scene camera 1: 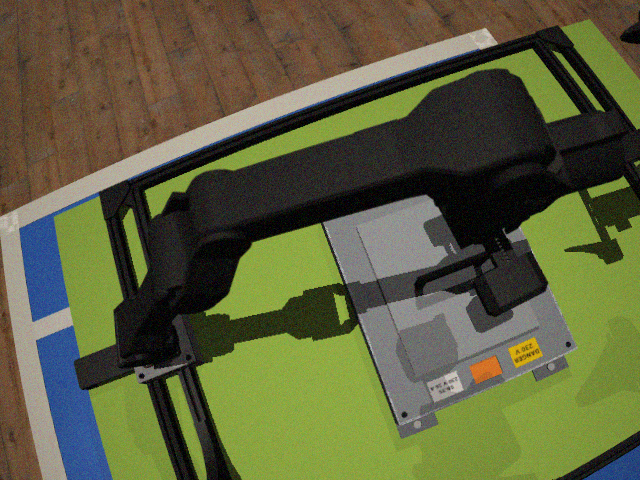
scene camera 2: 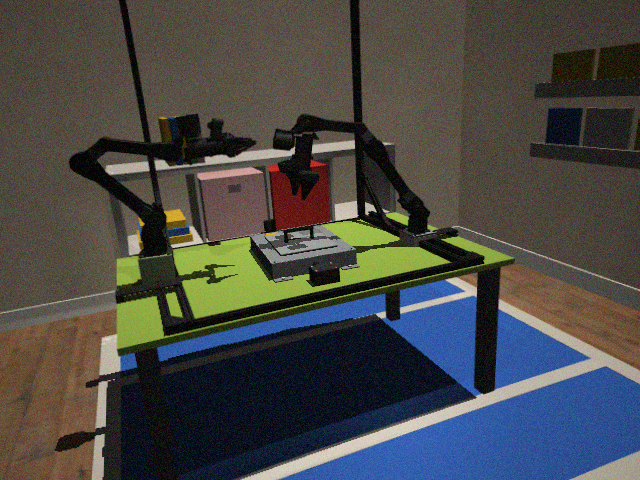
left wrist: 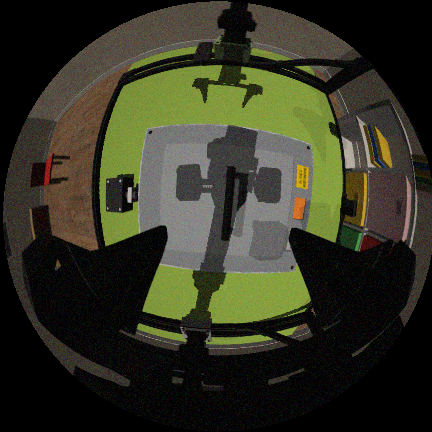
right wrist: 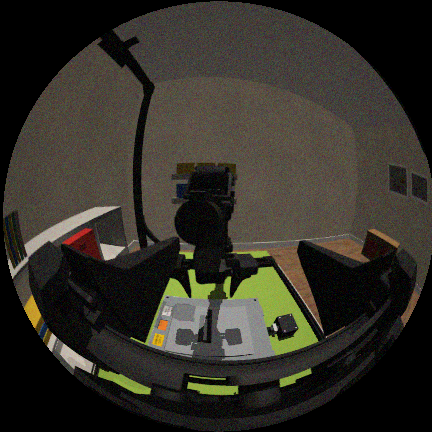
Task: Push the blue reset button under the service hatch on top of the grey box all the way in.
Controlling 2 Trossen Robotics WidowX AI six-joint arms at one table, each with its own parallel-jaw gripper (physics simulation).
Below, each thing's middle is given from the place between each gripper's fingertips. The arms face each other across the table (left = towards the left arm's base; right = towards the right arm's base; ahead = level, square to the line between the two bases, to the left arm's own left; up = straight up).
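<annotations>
The service hatch [scene camera 1: 425,277] has my left gripper 2 cm to the left of it and 14 cm above it.
Counting from my right hand, I find the service hatch 12 cm to the left of it, 4 cm behind it and 35 cm below it.
</annotations>
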